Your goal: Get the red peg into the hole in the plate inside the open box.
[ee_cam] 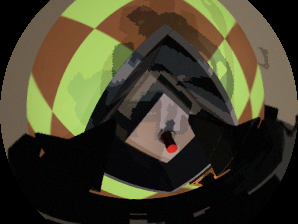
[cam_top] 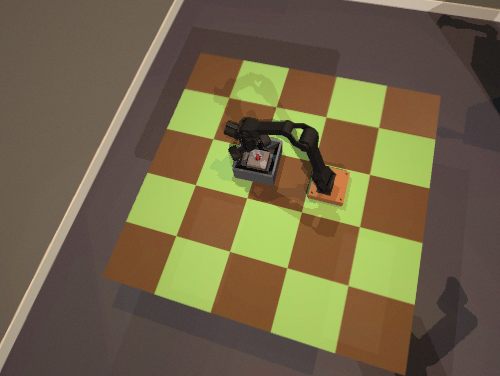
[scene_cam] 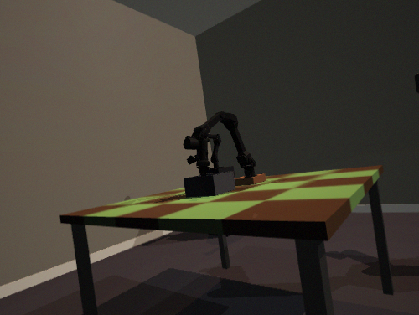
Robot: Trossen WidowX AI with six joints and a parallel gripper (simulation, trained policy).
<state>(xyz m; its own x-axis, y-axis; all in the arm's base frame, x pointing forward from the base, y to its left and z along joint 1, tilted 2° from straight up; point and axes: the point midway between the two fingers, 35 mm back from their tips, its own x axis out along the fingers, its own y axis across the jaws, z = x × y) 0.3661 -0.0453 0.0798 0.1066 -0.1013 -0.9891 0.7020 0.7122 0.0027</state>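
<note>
My gripper tip is now 40 mm past the red peg, 30 mm above it and 10 mm to the right of it. From my gripper tip the other things lie so: pale plate 40 mm behind, 30 mm below, 10 mm to the left; then dark box 50 mm below, 40 mm behind, 10 mm to the left.
</note>
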